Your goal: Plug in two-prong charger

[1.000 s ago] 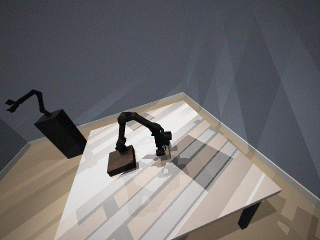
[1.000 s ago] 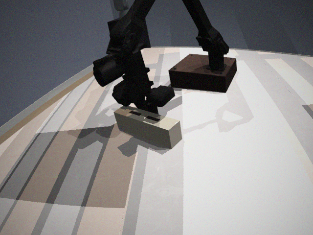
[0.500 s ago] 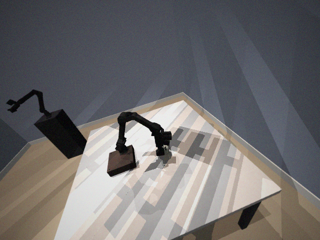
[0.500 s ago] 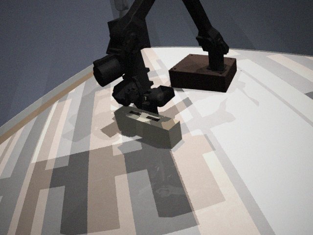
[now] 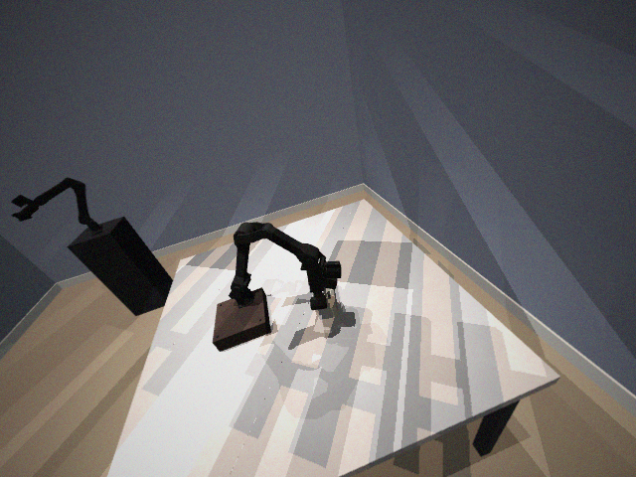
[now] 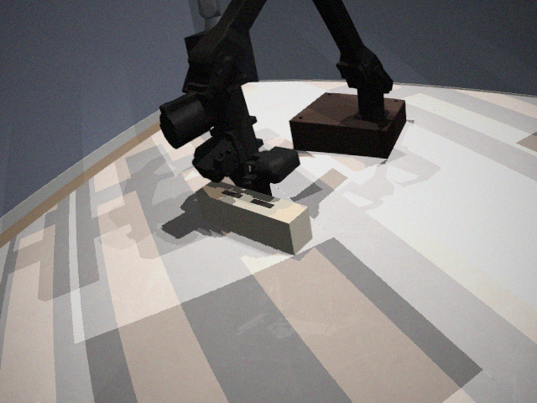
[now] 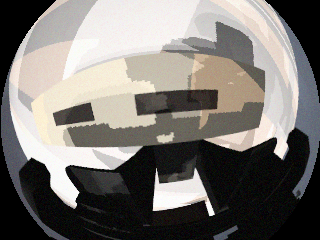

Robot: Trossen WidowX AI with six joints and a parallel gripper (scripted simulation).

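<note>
The two-prong charger is 20 mm ahead of my gripper tip and 10 mm above it.
</note>
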